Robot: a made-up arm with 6 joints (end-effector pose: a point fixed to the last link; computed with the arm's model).
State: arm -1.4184 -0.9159 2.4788 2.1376 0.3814 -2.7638
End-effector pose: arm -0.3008 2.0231 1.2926 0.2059 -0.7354 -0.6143 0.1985
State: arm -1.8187 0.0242 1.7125 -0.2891 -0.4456 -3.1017
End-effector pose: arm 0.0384 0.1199 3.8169 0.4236 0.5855 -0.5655 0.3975
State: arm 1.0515 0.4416 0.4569 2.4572 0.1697 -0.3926
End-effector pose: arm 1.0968 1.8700 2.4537 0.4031 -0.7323 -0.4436 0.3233
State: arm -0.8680 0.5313 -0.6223 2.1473 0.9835 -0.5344
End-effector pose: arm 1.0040 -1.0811 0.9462 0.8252 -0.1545 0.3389 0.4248
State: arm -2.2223 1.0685 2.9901 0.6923 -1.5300 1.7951
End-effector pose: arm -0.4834 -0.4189 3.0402 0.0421 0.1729 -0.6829 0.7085
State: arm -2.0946 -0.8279 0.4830 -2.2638 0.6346 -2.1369
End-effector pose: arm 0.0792 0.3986 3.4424 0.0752 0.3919 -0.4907 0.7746
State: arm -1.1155 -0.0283 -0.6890 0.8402 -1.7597 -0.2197
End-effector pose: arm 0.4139 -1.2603 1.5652 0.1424 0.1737 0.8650 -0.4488
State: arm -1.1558 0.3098 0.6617 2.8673 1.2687 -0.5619
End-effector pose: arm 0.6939 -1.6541 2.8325 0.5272 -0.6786 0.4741 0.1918
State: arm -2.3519 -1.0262 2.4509 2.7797 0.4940 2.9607
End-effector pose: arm 1.4394 1.4703 1.1143 0.2655 -0.9128 -0.3098 0.0195
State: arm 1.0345 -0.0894 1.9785 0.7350 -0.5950 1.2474
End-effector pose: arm -0.3402 -0.7125 3.5732 0.7657 -0.2603 -0.4989 -0.3115
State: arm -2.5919 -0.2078 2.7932 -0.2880 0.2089 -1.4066
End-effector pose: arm 1.3247 0.8284 2.1762 0.7080 -0.6389 -0.1772 0.2432
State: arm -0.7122 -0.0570 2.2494 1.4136 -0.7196 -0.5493
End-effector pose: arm -0.8900 0.5604 3.2981 0.3244 -0.1414 -0.6916 -0.6296
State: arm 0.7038 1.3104 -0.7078 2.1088 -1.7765 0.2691
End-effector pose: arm 0.8930 0.4381 0.1742 0.3135 0.9380 -0.1343 -0.0624
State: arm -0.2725 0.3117 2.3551 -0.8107 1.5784 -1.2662
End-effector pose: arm -0.4532 -0.0382 3.2531 0.3178 -0.0880 0.6841 -0.6506
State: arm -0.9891 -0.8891 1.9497 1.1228 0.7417 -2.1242
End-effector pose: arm -1.0969 1.8090 2.0439 0.3610 -0.6378 -0.5711 0.3699
